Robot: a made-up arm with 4 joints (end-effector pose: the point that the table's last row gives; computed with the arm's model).
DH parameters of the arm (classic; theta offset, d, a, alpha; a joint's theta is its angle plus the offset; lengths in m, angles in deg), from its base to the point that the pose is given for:
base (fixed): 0 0.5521 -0.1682 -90
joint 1: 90 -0.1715 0.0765 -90
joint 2: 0 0.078 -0.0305 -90
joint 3: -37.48 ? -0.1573 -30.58
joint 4: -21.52 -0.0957 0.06 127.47
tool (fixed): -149.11 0.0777 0 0
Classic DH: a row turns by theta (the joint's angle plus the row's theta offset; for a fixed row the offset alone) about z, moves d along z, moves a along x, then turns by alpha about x.
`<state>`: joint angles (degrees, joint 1 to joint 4).
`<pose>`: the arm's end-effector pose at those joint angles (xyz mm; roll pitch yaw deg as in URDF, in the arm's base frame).
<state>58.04 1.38 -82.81 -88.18</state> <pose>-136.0 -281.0 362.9 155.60 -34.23 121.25</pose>
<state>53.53 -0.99 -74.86 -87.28</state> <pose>-94.4 -282.3 384.0 142.18 -27.60 126.16</pose>
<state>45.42 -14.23 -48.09 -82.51</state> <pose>-32.0 -320.3 483.4 107.24 -7.89 122.88</pose>
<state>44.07 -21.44 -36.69 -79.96</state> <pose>-39.5 -352.3 523.7 94.33 -2.43 114.96</pose>
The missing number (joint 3, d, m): 0.2145
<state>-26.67 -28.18 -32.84 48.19</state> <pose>-204.7 -334.3 537.7 14.21 -67.75 -2.33</pose>
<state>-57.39 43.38 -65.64 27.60</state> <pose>-230.0 -171.2 636.7 -58.24 -29.18 13.93</pose>
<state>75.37 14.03 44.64 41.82</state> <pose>-174.2 -255.1 748.7 -26.04 -30.49 39.77</pose>
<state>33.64 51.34 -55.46 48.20</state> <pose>-119.7 -141.2 619.8 -47.65 34.90 27.76</pose>
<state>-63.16 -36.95 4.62 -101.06</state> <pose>-255.8 -420.5 573.4 -38.30 14.44 82.62</pose>
